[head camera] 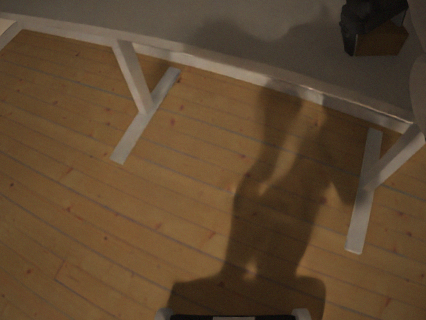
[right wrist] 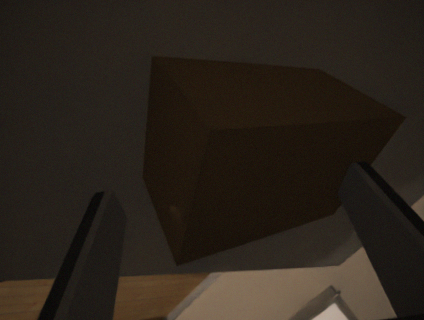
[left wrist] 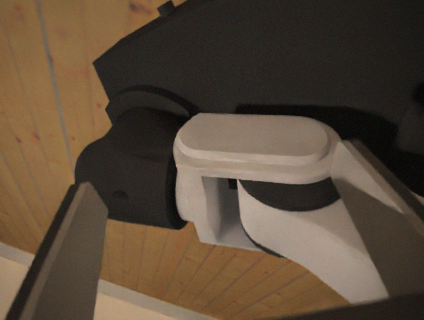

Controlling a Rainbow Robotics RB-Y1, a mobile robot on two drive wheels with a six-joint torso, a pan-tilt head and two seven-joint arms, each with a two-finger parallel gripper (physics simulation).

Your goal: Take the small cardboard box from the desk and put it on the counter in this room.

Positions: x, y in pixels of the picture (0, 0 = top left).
Labels:
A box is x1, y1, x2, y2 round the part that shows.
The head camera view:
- right gripper: 373, 37 [339, 0, 408, 56]
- small brown cardboard box: 387, 39 [355, 19, 408, 55]
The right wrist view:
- right gripper: 231, 191 [37, 161, 423, 319]
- small brown cardboard box: 234, 152 [143, 56, 405, 265]
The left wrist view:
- left gripper: 215, 176 [4, 138, 423, 319]

